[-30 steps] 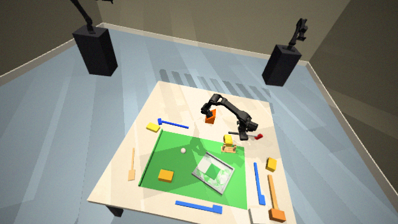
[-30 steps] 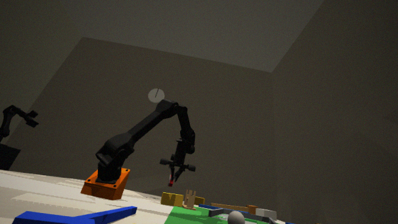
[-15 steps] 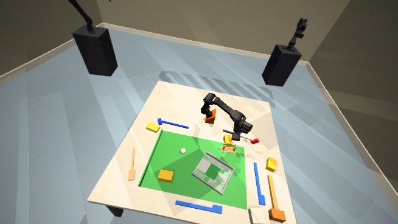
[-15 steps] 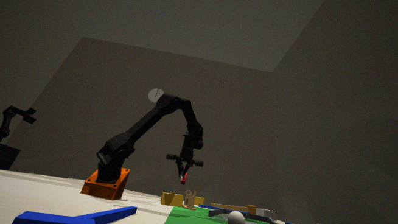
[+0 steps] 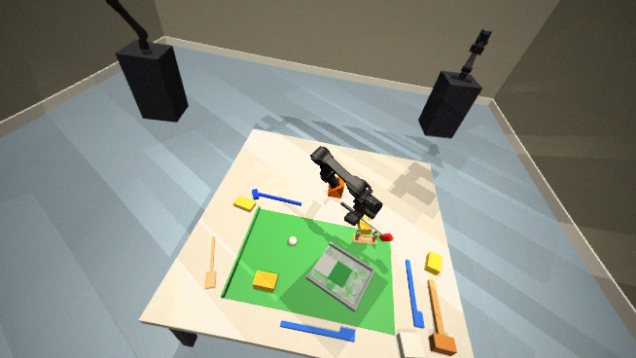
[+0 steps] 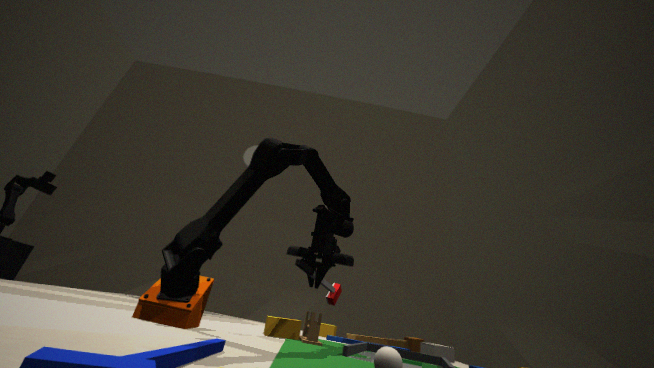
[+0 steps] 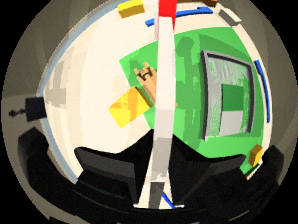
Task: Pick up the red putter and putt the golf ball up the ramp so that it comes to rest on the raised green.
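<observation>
Now: gripper tip 30 mm to the right of the red putter, 20 mm below it and 20 mm short of it. Also, from my gripper tip: small wooden stand (100 mm below, 60 mm to the left, 20 mm ahead); white golf ball (320 mm to the right, 110 mm below, 80 mm ahead); green mat (190 mm to the right, 170 mm ahead, 130 mm below).
</observation>
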